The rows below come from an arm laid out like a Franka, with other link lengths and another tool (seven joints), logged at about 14 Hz.
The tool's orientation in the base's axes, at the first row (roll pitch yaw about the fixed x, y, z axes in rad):
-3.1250, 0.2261, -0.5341
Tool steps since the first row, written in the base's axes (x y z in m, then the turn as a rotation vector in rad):
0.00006, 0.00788, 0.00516, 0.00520, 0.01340, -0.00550
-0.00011, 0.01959, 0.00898, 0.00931, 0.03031, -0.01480
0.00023, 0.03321, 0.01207, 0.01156, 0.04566, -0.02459
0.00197, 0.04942, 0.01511, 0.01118, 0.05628, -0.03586
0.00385, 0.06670, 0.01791, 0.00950, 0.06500, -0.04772
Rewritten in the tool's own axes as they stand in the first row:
-0.00502, -0.00688, -0.00403, -0.00105, -0.01408, 0.00612
-0.01182, -0.01691, -0.00621, -0.00391, -0.03056, 0.01660
-0.01899, -0.02883, -0.00754, -0.00744, -0.04473, 0.02769
-0.02625, -0.04369, -0.00874, -0.01050, -0.05348, 0.04011
-0.03388, -0.05954, -0.00960, -0.01358, -0.05991, 0.05309

